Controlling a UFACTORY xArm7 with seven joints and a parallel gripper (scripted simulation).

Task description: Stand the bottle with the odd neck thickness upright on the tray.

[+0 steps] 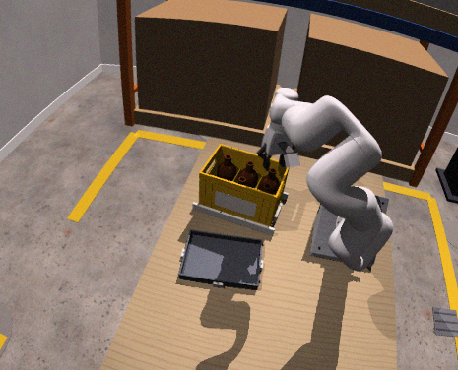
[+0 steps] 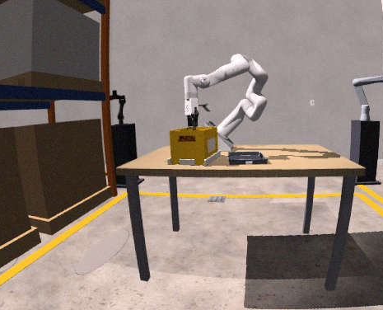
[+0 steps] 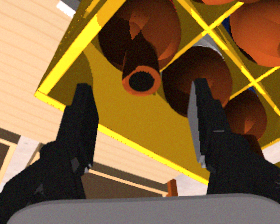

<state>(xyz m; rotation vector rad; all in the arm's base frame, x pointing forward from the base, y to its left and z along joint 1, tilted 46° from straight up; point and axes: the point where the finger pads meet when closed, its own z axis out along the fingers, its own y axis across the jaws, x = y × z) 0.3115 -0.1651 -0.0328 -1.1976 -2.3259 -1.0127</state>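
Now: hand 110 mm above the yellow crate, 90 mm short of it and 30 mm to the right of it. Round my hand: dark grey tray 310 mm to the left, 190 mm below, 100 mm ahead.
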